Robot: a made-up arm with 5 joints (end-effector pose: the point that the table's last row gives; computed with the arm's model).
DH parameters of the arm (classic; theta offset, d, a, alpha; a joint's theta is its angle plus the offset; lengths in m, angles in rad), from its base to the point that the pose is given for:
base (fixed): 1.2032 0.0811 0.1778 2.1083
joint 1: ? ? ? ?
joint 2: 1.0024 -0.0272 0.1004 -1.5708
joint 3: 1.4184 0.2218 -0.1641 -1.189
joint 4: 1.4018 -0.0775 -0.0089 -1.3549
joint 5: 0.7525 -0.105 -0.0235 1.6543
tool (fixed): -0.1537 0.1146 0 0
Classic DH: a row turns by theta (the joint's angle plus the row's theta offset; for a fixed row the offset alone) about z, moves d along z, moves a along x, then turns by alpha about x.
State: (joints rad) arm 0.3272 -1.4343 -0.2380 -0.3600 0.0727
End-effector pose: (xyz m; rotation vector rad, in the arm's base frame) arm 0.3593 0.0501 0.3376 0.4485 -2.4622 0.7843
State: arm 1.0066 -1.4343 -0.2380 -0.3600 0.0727
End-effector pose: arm 0.2319 -0.1581 0.2636 0.1142 -2.8307 0.0098
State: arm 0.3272 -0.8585 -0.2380 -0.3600 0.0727
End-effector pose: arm 0.3775 0.0863 0.1980 0.7774 -1.9687 0.5233
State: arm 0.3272 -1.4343 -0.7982 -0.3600 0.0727
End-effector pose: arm 0.3591 0.0533 0.3242 0.2983 -2.0483 1.3727
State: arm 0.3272 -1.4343 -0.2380 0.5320 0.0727
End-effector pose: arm 0.2537 0.1014 0.2950 -0.5531 -2.5407 0.1331
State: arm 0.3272 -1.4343 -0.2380 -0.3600 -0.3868
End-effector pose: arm 0.4102 0.0637 0.3307 0.6683 -2.8710 0.8629
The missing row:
joint 1: 1.3761 -0.0185 0.1857 1.8846
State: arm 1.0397 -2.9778 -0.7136 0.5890 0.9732
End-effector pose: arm 0.0237 0.0408 0.2836 1.7851 1.9047 1.4229
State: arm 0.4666 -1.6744 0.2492 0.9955 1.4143
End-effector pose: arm 0.1210 0.1381 0.4804 0.0252 -1.2250 -1.3970
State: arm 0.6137 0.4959 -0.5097 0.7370 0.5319
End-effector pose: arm 0.1250 0.1500 0.1993 0.2952 -0.5956 0.3154
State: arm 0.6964 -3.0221 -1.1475 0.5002 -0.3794
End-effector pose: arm -0.0017 -0.0506 0.3511 2.0047 1.2018 -0.7605
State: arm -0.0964 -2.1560 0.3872 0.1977 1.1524
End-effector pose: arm 0.1223 0.2159 0.4348 0.2058 -2.1479 -0.0264
